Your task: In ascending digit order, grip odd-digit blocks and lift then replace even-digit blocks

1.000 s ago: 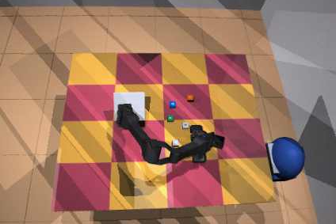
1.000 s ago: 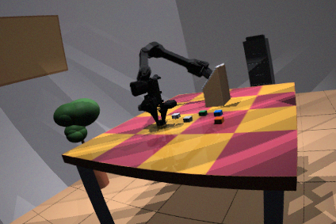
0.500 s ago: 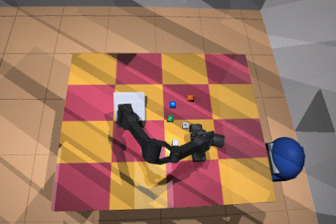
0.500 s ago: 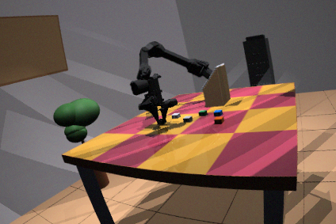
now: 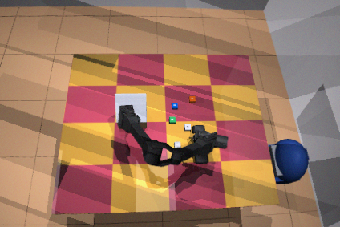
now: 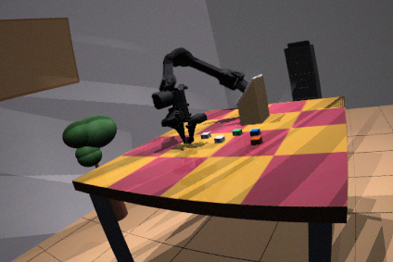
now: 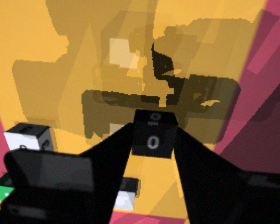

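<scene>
Now: the orange block 29 cm to the left of my gripper tip, 1 cm below it and 1 cm ahead of it. From my gripper tip the other things lie so: black block: right at my gripper tip; white block: 12 cm to the left, 3 cm behind, 1 cm below; grey block: 10 cm behind, 3 cm to the left, 1 cm below.
</scene>
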